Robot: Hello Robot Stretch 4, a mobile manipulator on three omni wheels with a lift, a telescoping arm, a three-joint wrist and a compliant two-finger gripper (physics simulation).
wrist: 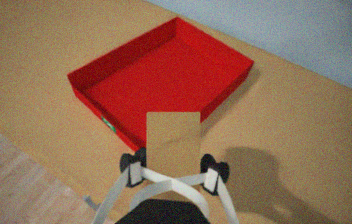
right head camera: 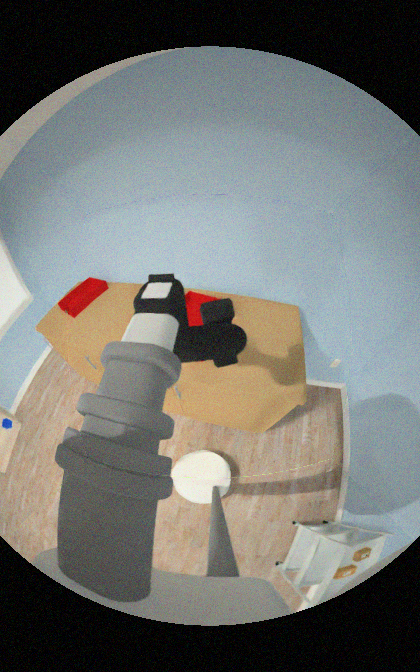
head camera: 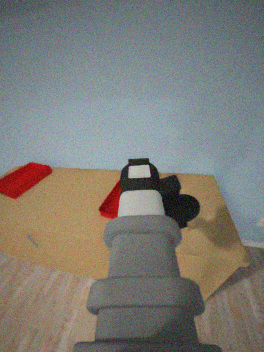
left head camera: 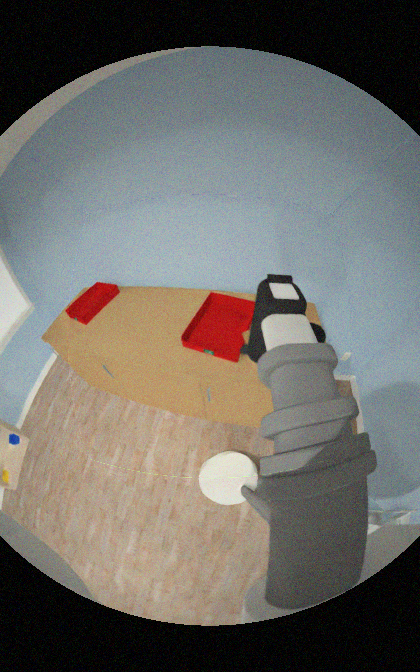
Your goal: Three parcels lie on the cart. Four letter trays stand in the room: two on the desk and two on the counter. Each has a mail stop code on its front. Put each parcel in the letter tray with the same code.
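Places are measured from the robot's base along level axes (x ahead, y left, z up), in millimetres.
Where they show: gripper, fingertip midpoint: (wrist: 174,163).
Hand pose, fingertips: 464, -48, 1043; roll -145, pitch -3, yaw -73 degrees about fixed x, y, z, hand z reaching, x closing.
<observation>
Each offset is from my fingertips to the top centre of the thing, as dx, dy, dz. Level surfaces: height alone.
My gripper (wrist: 174,163) is shut on a tan cardboard parcel @(-1, +2, +78) (wrist: 173,137), which shows no code on its visible side. In the wrist view the parcel overlaps the near corner of a red letter tray @(+247, +104, -96) (head camera: 110,201) (left head camera: 220,320) (right head camera: 196,306) (wrist: 150,75); their height gap is unclear. The inside of the tray that shows holds no parcel. Its green label is too blurred to read. A second red tray @(+498, +1001, -96) (head camera: 25,179) (left head camera: 93,302) (right head camera: 84,296) stands at the desk's left end. Two parcels (right head camera: 362,554) (right head camera: 345,572) lie on the white cart at lower right. In the head views the arm hides the fingertips.
The wooden desk @(dz -161) (head camera: 75,225) (left head camera: 150,350) (right head camera: 245,395) (wrist: 40,50) stands against a blue wall. A white round object (left head camera: 225,477) (right head camera: 197,475) is on the floor side in front of it. A pale board with a blue piece (left head camera: 14,439) is at far left.
</observation>
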